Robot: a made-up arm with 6 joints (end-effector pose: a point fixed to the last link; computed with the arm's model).
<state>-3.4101 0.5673 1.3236 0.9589 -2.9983 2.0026</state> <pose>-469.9 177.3 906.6 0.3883 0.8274 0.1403 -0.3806</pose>
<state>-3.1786 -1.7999 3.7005 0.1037 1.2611 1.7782</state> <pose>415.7 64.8 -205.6 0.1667 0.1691 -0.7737 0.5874</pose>
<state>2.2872 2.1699 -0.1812 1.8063 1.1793 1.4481</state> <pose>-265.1 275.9 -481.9 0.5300 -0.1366 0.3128 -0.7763</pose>
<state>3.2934 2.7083 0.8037 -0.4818 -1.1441 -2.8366</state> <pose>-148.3 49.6 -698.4 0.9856 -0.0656 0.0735 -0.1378</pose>
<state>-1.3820 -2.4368 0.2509 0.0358 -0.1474 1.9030</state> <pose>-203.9 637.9 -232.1 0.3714 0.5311 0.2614 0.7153</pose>
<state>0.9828 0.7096 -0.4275 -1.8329 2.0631 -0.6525</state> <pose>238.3 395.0 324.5 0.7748 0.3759 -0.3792 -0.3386</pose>
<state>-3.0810 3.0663 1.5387 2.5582 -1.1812 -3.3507</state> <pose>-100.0 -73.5 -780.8 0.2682 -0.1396 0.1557 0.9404</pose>
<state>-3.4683 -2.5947 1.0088 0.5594 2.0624 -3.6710</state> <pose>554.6 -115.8 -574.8 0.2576 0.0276 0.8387 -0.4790</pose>
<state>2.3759 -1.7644 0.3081 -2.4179 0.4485 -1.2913</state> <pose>470.7 -536.3 280.6 0.8034 -0.0872 -0.5891 0.0008</pose>
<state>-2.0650 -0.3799 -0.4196 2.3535 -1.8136 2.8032</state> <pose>27.5 -68.9 766.0 0.1186 -0.4833 -0.6677 -0.5537</pose>
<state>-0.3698 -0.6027 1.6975 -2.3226 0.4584 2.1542</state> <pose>-449.1 233.1 902.2 0.5161 0.0407 -0.8503 -0.0946</pose>
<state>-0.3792 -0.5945 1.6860 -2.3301 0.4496 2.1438</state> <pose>-438.5 234.5 907.6 0.5225 0.0382 -0.8469 -0.0909</pose>
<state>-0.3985 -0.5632 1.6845 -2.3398 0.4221 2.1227</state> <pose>-411.1 233.9 922.5 0.5302 0.0286 -0.8434 -0.0825</pose>
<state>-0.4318 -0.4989 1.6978 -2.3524 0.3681 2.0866</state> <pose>-359.3 228.1 949.1 0.5399 0.0096 -0.8389 -0.0676</pose>
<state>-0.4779 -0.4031 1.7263 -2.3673 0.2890 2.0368</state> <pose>-284.3 212.1 982.5 0.5523 -0.0169 -0.8322 -0.0460</pose>
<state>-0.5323 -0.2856 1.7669 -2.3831 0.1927 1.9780</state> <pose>-194.2 182.3 1014.2 0.5671 -0.0467 -0.8221 -0.0194</pose>
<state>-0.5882 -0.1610 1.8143 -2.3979 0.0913 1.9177</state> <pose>-102.0 139.3 1036.8 0.5830 -0.0752 -0.8090 0.0088</pose>
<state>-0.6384 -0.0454 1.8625 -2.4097 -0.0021 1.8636</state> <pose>-21.2 90.4 1047.6 0.5977 -0.0992 -0.7948 0.0347</pose>
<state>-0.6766 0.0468 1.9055 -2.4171 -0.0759 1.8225</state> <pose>38.7 46.3 1049.1 0.6086 -0.1172 -0.7828 0.0550</pose>
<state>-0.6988 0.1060 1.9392 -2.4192 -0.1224 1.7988</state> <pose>73.9 16.9 1046.8 0.6138 -0.1297 -0.7758 0.0677</pose>
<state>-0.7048 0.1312 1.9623 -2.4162 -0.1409 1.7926</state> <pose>86.6 5.5 1045.0 0.6128 -0.1374 -0.7748 0.0725</pose>
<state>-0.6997 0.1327 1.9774 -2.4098 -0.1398 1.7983</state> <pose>84.4 7.3 1044.7 0.6076 -0.1419 -0.7781 0.0717</pose>
